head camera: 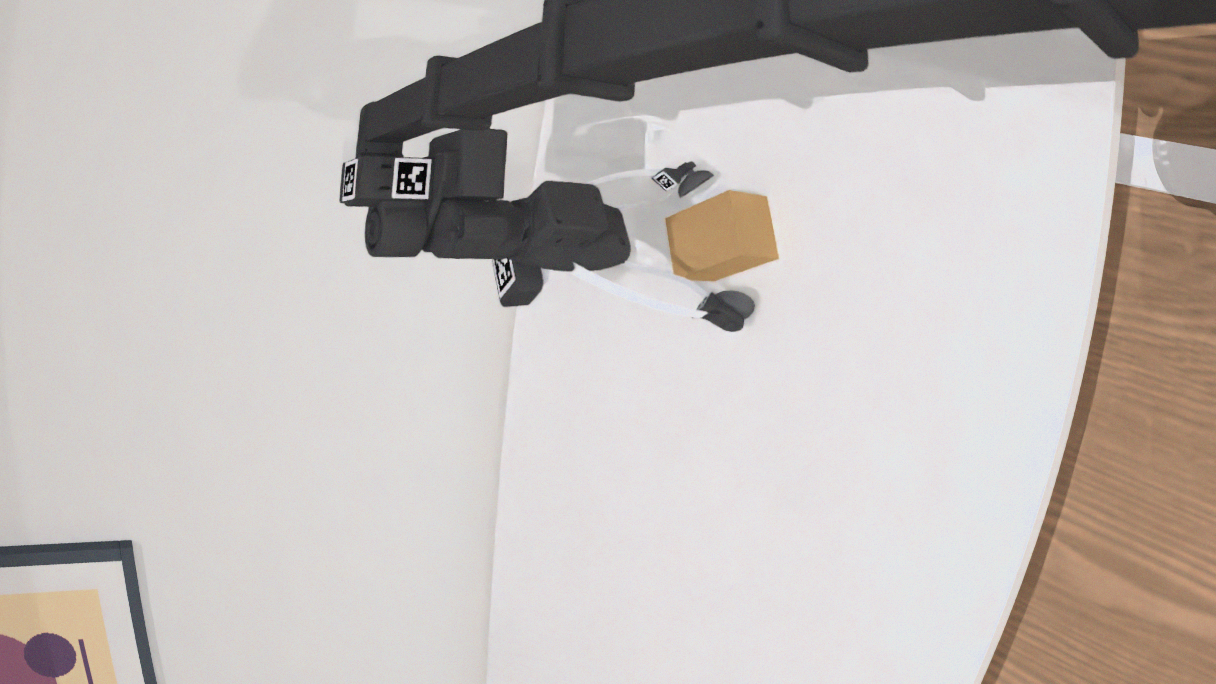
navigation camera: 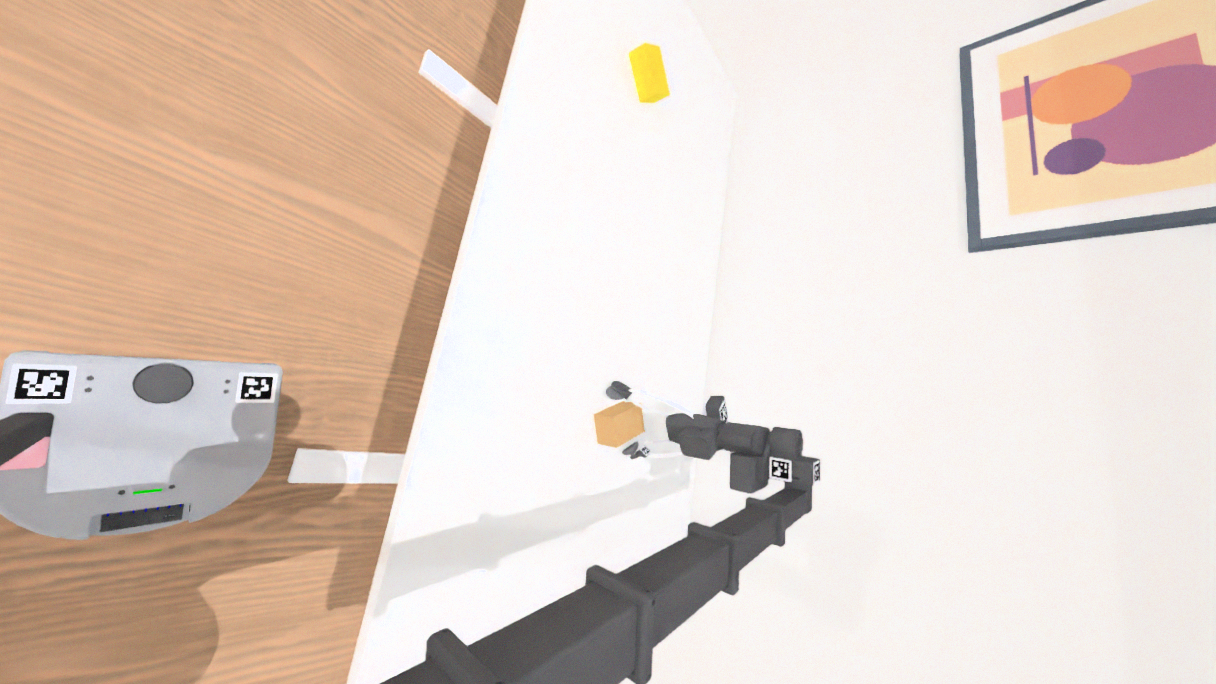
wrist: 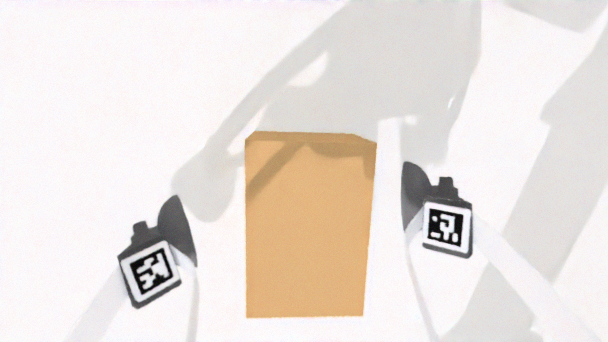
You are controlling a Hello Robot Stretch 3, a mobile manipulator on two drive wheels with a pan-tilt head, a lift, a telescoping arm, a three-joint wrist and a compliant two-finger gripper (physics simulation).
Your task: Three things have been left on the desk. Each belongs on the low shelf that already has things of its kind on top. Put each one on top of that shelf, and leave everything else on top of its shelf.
Observation:
I see my gripper (head camera: 728, 244), a tan block (head camera: 731, 232), a white desk (head camera: 856, 479) and a framed picture (navigation camera: 1074, 126).
My gripper is seen too in the navigation camera view (navigation camera: 616, 419) and in the wrist view (wrist: 296, 203). The white desk also shows in the navigation camera view (navigation camera: 590, 254) and in the wrist view (wrist: 114, 114). The framed picture shows as well in the head camera view (head camera: 77, 605).

